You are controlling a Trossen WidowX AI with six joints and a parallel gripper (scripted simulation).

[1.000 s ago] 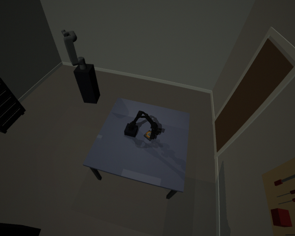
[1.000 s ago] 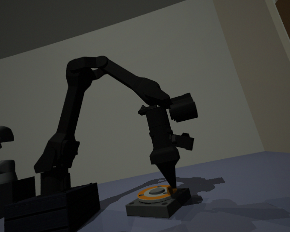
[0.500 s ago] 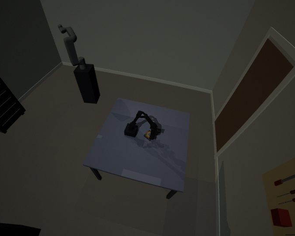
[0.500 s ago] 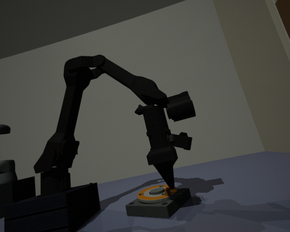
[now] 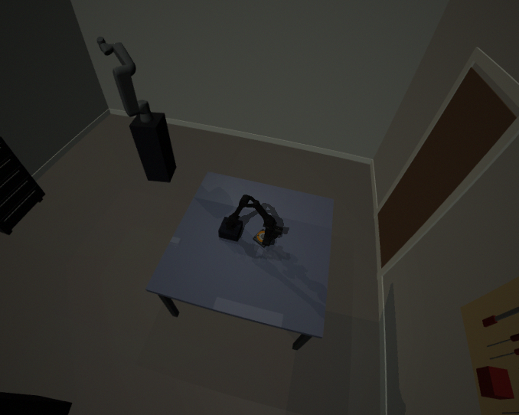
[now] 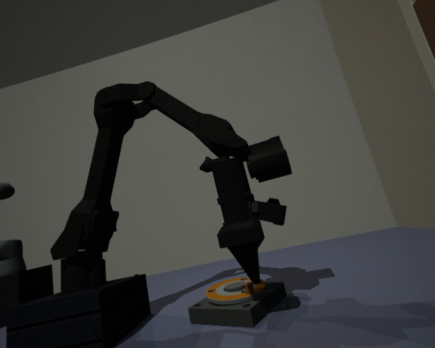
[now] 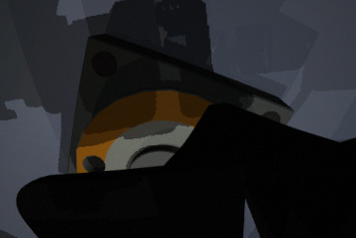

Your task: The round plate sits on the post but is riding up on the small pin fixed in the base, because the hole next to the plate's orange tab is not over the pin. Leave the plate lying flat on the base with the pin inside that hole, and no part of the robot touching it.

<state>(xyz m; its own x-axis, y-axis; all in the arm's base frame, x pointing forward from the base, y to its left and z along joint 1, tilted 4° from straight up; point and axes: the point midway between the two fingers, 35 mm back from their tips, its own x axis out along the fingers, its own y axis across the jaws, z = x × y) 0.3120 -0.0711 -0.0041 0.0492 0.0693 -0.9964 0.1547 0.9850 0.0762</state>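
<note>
Now: gripper tip 30 mm past the square base, 40 mm to the right of it and 20 mm above it. Also, from my gripper tip: plate 20 mm behind, 20 mm to the left, 10 mm below.
</note>
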